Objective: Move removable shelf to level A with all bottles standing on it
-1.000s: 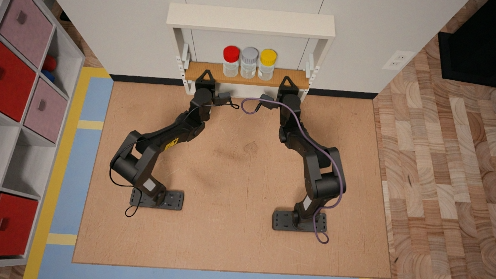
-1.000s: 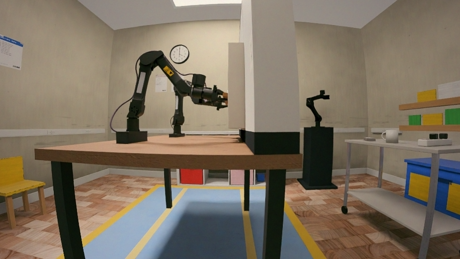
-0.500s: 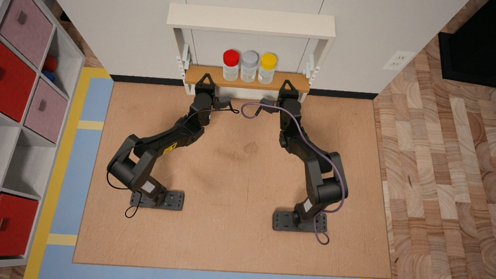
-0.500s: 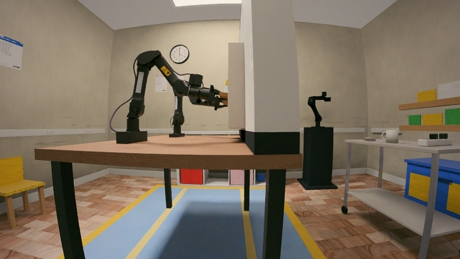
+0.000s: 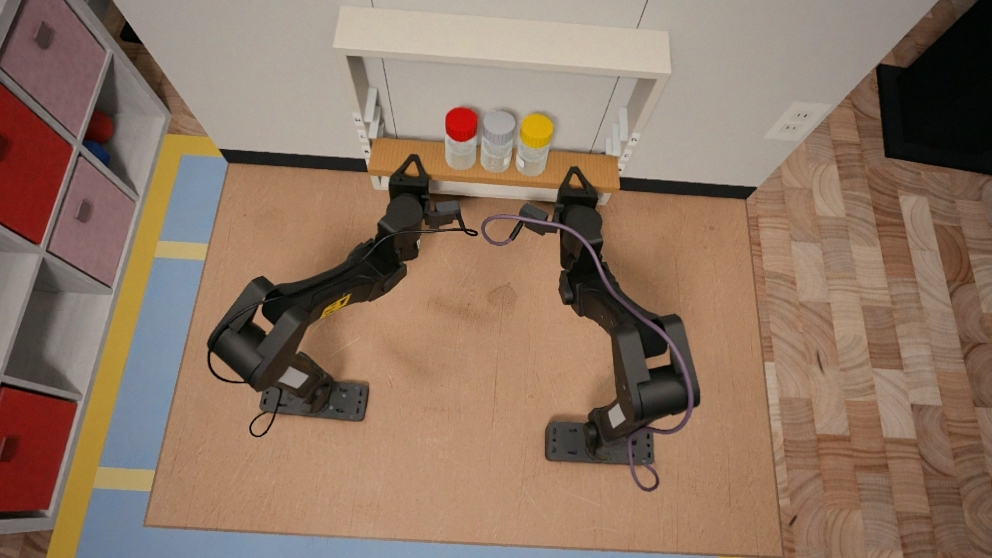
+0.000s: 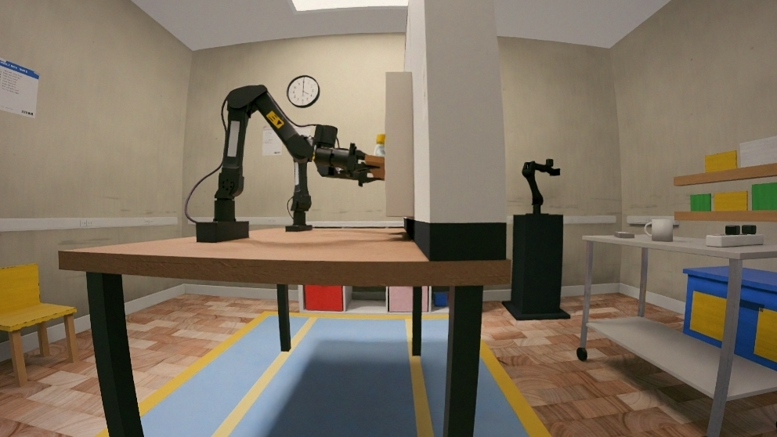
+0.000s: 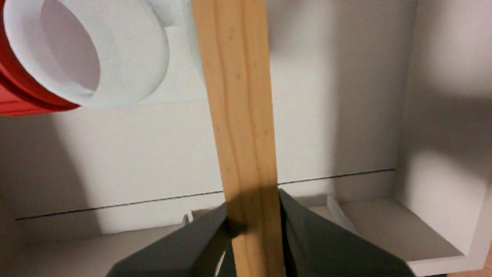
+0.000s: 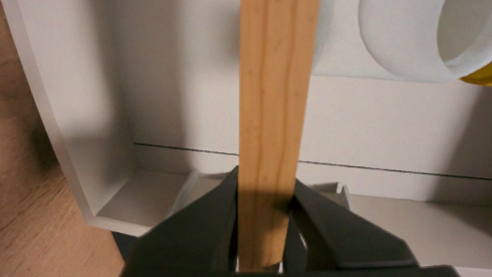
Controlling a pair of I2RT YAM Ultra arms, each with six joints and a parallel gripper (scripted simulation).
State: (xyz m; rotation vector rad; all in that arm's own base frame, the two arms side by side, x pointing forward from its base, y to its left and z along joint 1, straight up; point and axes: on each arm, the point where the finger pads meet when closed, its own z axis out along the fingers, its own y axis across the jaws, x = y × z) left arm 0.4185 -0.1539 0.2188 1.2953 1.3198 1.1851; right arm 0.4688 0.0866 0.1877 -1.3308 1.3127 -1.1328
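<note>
The red-capped bottle is 2 cm ahead of my left hand, 8 cm to the right of it and 5 cm above it. From my left hand the other things lie so: shelf board (2 cm ahead, 15 cm to the right); wall rack (8 cm ahead, 14 cm to the right, 5 cm above); grey-capped bottle (3 cm ahead, 15 cm to the right, 5 cm above).
Now: right hand 8 cm to the right of the yellow-capped bottle and 6 cm below it. The rest, counted from my right hand: shelf board 15 cm to the left, 1 cm behind; then wall rack 16 cm to the left, 5 cm ahead, 5 cm above; then grey-capped bottle 15 cm to the left, 6 cm above.
</note>
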